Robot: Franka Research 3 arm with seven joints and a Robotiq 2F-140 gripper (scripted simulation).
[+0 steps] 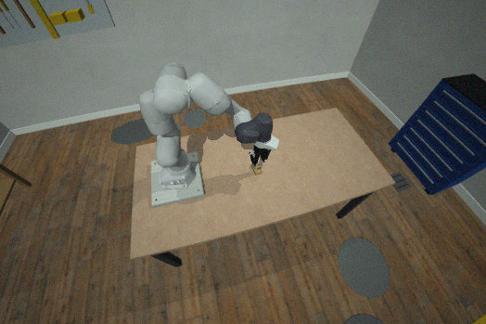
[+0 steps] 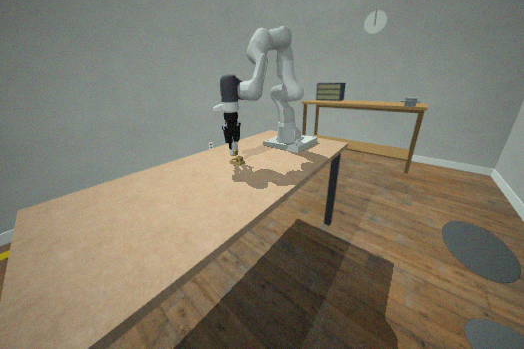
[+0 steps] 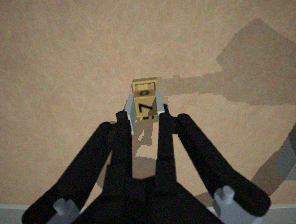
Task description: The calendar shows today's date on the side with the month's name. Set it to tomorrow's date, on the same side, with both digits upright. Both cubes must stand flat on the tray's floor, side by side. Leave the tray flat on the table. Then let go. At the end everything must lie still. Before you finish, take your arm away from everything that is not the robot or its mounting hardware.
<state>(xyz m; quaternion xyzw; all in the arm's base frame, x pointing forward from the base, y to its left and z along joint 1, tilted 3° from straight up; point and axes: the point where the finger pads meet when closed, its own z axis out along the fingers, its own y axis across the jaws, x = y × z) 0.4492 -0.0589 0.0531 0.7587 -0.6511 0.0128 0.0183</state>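
The wooden tray is 80 mm below my hand and 20 mm to the left of it. The rest, counted from my hand: wooden digit cube: 30 mm below.
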